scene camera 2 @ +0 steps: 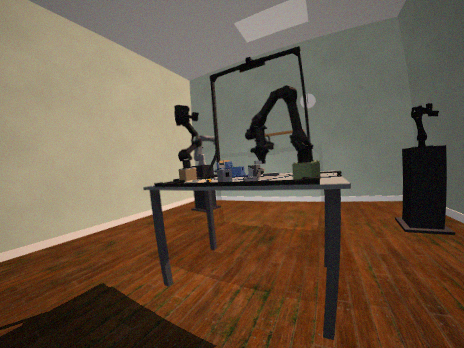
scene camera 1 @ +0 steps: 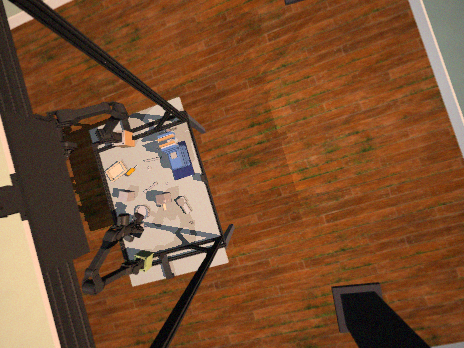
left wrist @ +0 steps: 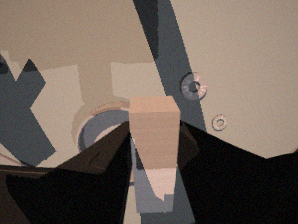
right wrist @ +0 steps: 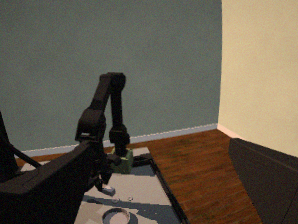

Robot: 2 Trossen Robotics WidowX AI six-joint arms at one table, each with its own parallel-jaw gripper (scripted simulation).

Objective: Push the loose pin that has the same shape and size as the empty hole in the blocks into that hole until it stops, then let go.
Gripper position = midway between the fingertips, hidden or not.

In view: the left gripper [left wrist: 152, 128], the right gripper [right wrist: 162, 149], a round dish [left wrist: 99, 124] and a grey square pin [left wrist: 154, 121].
